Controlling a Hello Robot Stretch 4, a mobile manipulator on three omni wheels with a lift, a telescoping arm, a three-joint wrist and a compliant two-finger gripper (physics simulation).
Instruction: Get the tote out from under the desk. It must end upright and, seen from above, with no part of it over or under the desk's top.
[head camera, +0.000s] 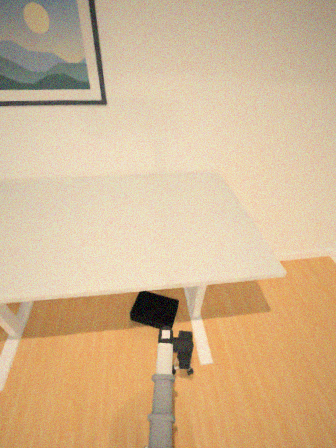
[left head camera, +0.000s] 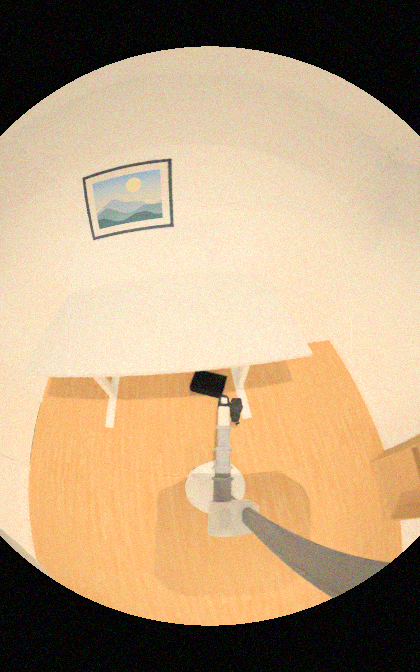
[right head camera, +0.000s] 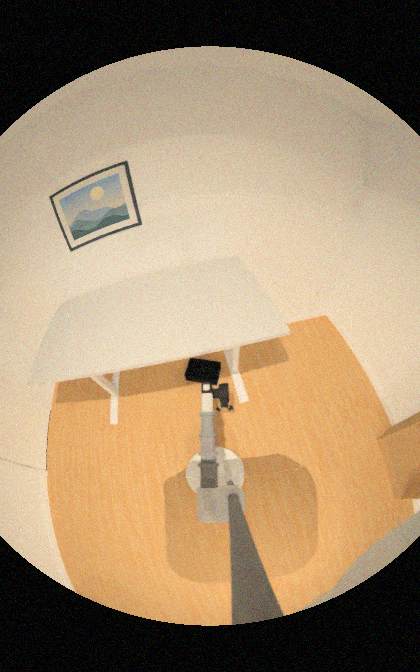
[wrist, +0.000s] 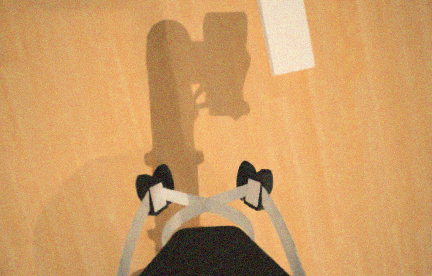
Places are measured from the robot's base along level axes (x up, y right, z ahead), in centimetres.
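Where they show: gripper, fingertip midpoint: (head camera: 181, 372) (wrist: 205, 178).
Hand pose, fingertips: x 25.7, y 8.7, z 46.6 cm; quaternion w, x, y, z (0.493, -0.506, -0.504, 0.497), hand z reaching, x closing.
After its pixels a point has its place.
The black tote (head camera: 155, 309) @[x -2.5, y -8.8, z 95.1 cm] (left head camera: 208, 384) (right head camera: 203, 371) stands on the floor at the desk's front edge, left of the desk's right leg; its rear part reaches toward the space below the white desk top (head camera: 125, 235) @[x 92.2, y -18.3, z 73.5 cm] (left head camera: 170, 330) (right head camera: 165, 320). Its inside is too dark to make out. The tote does not show in the wrist view. My gripper (wrist: 205, 178) @[x 25.7, y 8.7, z 46.6 cm] (head camera: 182, 371) @[x 25.7, y 8.7, z 46.6 cm] (right head camera: 225, 408) is open and empty, its fingertips apart above bare floor. It points down and back toward the base, in front of the tote and a little to its right. The arm's end is close to the tote's front in the head view.
The desk's right leg has a white foot (head camera: 202, 342) (left head camera: 245, 402) (right head camera: 240, 387) (wrist: 289, 37) that runs forward just right of the gripper. The left foot (left head camera: 110, 410) (right head camera: 114, 407) is farther left. A wooden piece of furniture (left head camera: 400, 480) (right head camera: 405, 460) stands at the right.
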